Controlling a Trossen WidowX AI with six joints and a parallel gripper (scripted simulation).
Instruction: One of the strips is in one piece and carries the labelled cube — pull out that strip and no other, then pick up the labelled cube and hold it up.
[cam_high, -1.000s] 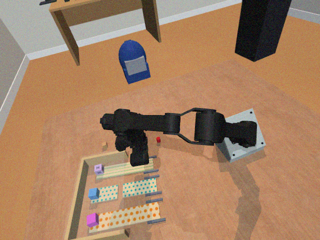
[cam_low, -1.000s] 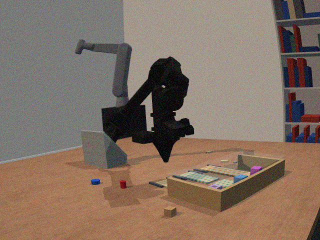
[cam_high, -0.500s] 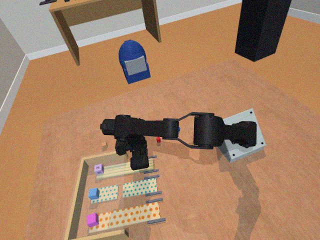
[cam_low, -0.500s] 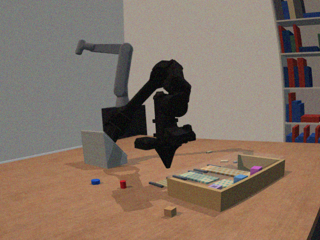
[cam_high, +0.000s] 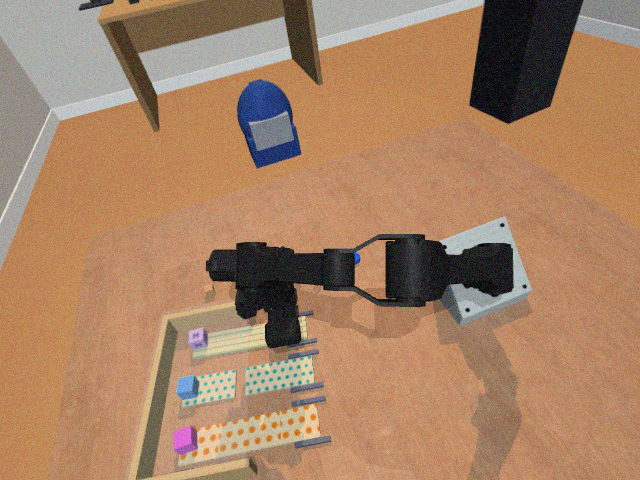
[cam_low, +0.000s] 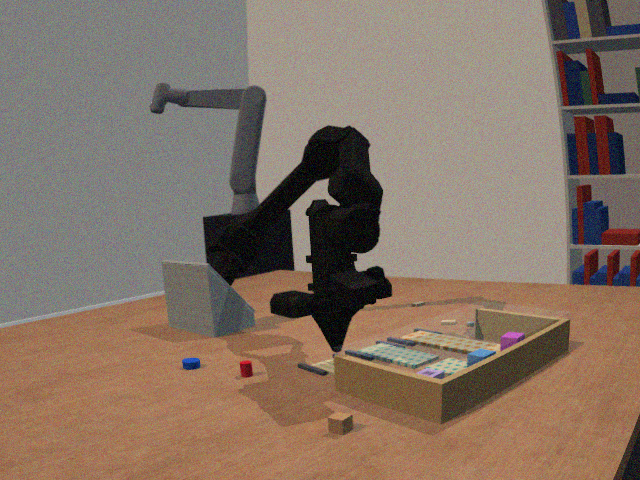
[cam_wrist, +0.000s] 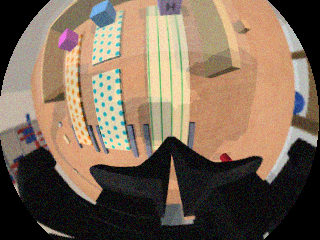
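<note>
Right now the red cylinder is 100 mm behind my gripper tip, 90 mm to the right of it and 20 mm below it. Also, from my gripper tip: small tan cube (200 mm to the right, 130 mm ahead, 20 mm below); blue disc (210 mm behind, 100 mm to the right, 20 mm below).
</note>
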